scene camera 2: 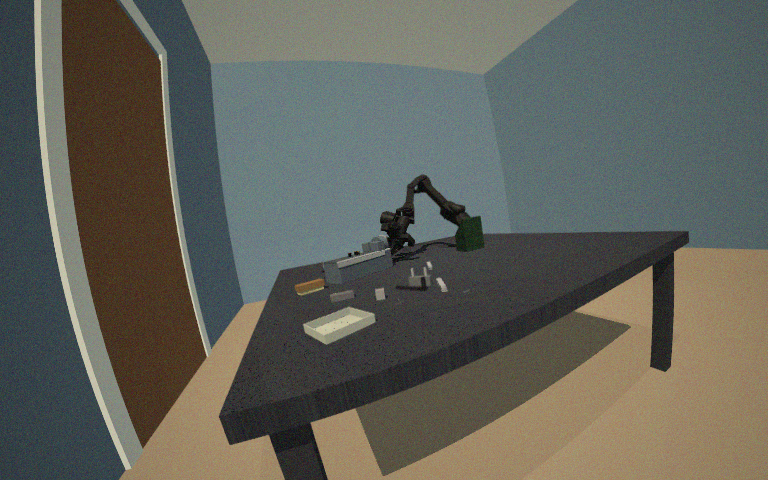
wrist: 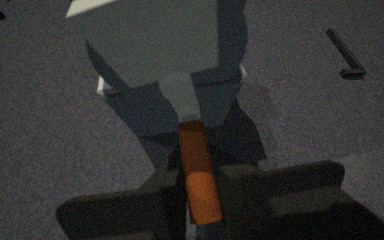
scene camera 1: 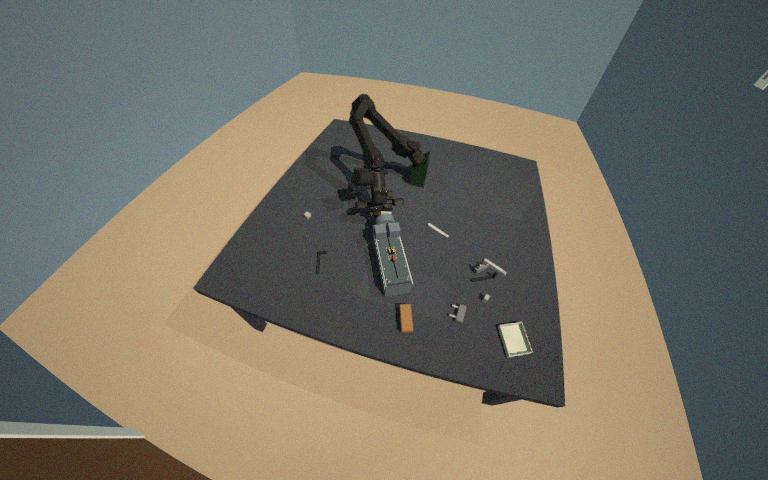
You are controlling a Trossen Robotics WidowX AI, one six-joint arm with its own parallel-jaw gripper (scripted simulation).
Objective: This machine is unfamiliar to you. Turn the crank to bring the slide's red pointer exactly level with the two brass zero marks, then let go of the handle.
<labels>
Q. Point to a slide machine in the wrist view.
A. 216, 88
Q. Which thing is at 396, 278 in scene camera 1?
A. A slide machine.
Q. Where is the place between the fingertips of my gripper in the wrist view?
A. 192, 147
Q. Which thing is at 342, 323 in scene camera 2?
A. A white tray.
</labels>
